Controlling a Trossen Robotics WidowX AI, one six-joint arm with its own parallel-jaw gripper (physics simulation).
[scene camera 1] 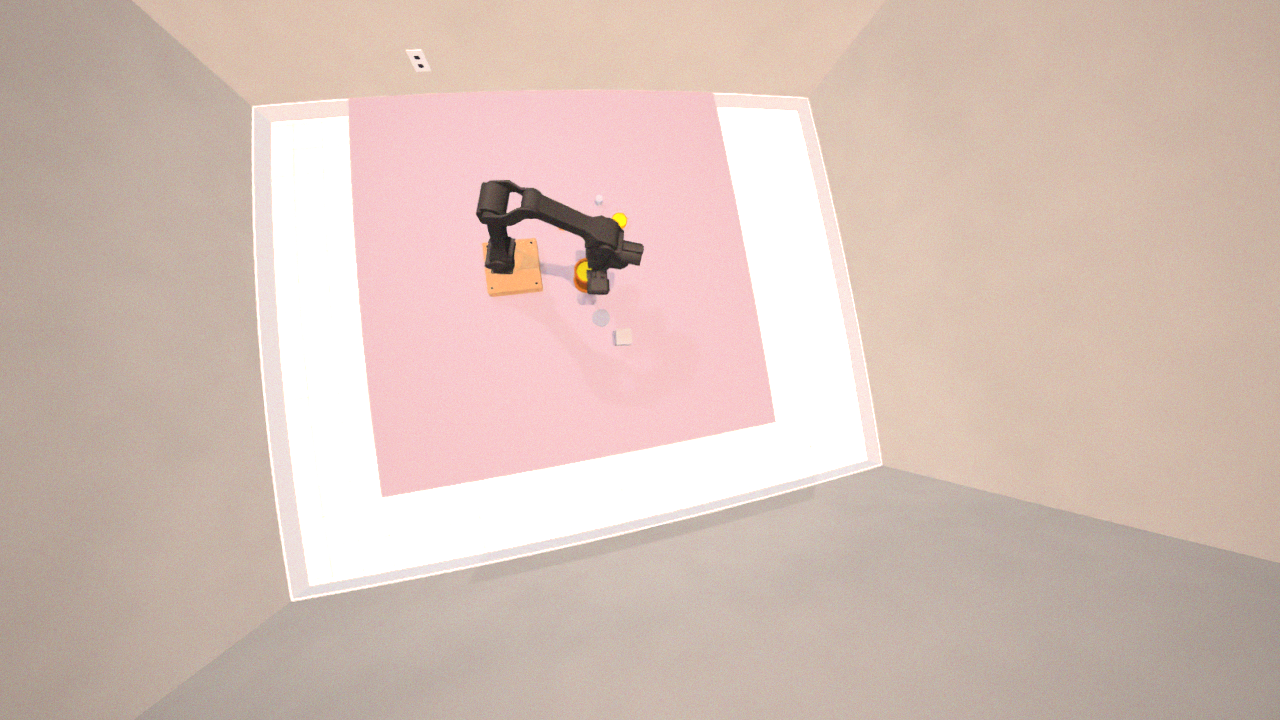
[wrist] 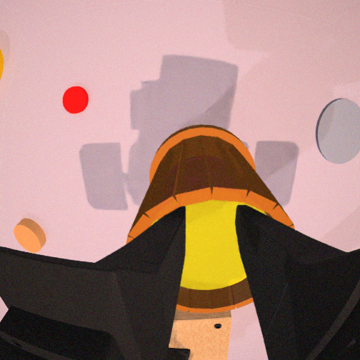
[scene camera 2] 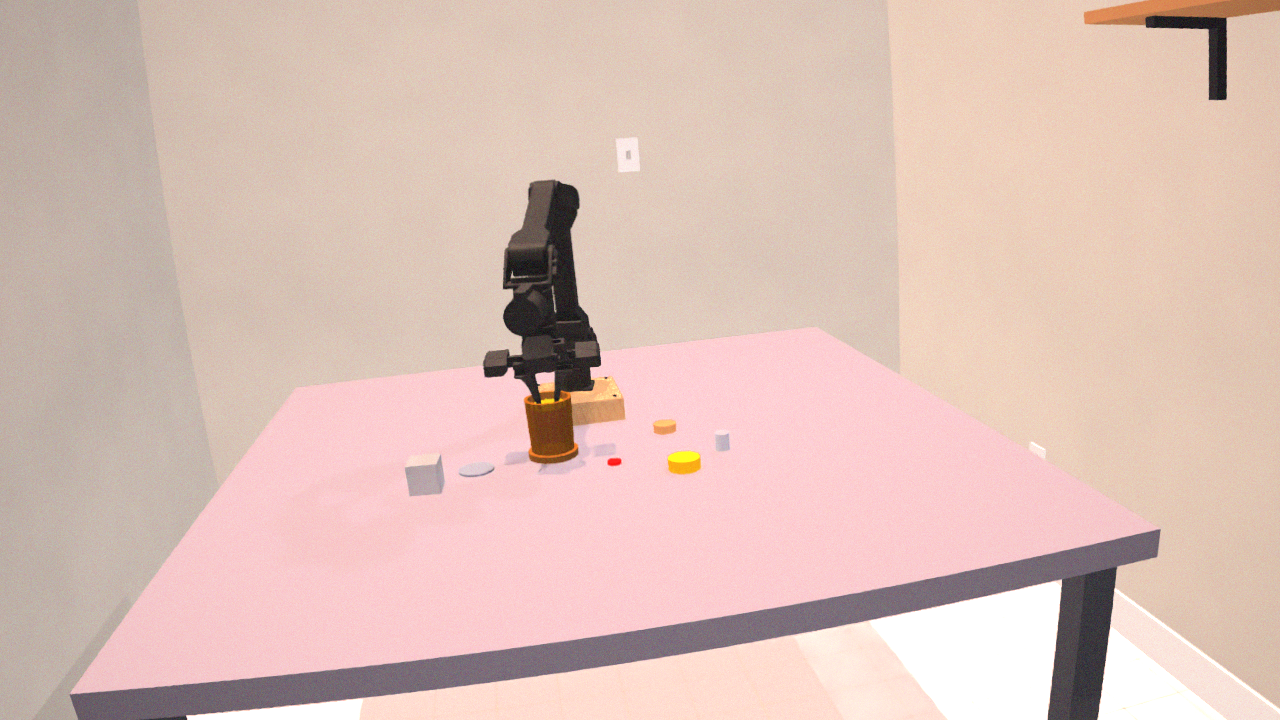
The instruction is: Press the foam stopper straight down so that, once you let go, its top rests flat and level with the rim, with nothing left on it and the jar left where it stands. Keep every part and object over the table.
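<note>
The brown jar (scene camera 1: 579, 286) (scene camera 2: 550, 431) (wrist: 205, 165) with orange rim and foot stands upright on the pink table (scene camera 2: 760, 537). The foam stopper (scene camera 1: 583, 271) (wrist: 210, 250) sits inside its mouth, and its yellow top shows between my fingers. In the wrist view a strip of inner jar wall shows beyond the top, so the top looks a little below the rim there. The near edge is partly hidden by the rim. My gripper (scene camera 2: 547, 399) (wrist: 210, 214) is partly open, pointing down, with both tips at the stopper's top and nothing between them.
A grey disc (scene camera 1: 600, 317) (scene camera 2: 476, 469) (wrist: 339, 131) and grey cube (scene camera 1: 622, 336) (scene camera 2: 424, 476) lie on one side. A red disc (scene camera 2: 614, 462) (wrist: 75, 100), orange disc (scene camera 2: 664, 427) (wrist: 29, 235), yellow disc (scene camera 1: 619, 219) (scene camera 2: 683, 462) and small pale cylinder (scene camera 1: 598, 199) (scene camera 2: 722, 440) are on the other.
</note>
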